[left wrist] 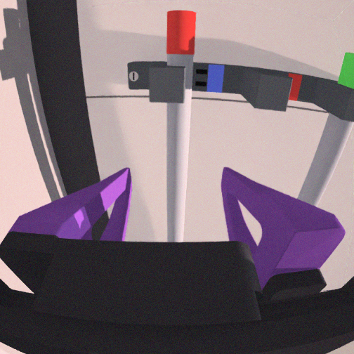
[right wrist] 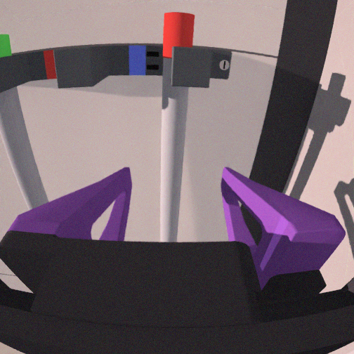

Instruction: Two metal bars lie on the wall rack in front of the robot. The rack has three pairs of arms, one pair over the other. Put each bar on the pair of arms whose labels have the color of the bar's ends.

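The red-ended bar (left wrist: 179, 135) (right wrist: 173, 130) rests on the outermost rack arm (left wrist: 167, 85) (right wrist: 190, 67), beside the blue label (left wrist: 215, 78) (right wrist: 137, 60). The middle arm (left wrist: 273, 92) (right wrist: 80, 68), beside the red label (left wrist: 295, 87) (right wrist: 49, 64), holds no bar. The green-ended bar (left wrist: 325, 160) (right wrist: 19, 145) is at the third arm, partly out of view; its label does not show. My left gripper (left wrist: 176, 175) is partly open and empty, its fingers on either side of the red-ended bar's line. My right gripper (right wrist: 176, 175) stands the same way toward this bar's other end. Exact fingertip depth is unclear.
The dark rack uprights carry the arms across both views. A black post (left wrist: 57, 90) (right wrist: 300, 65) stands near the outer side in each view. Shadows of the arms and rack fall on the pale wall behind.
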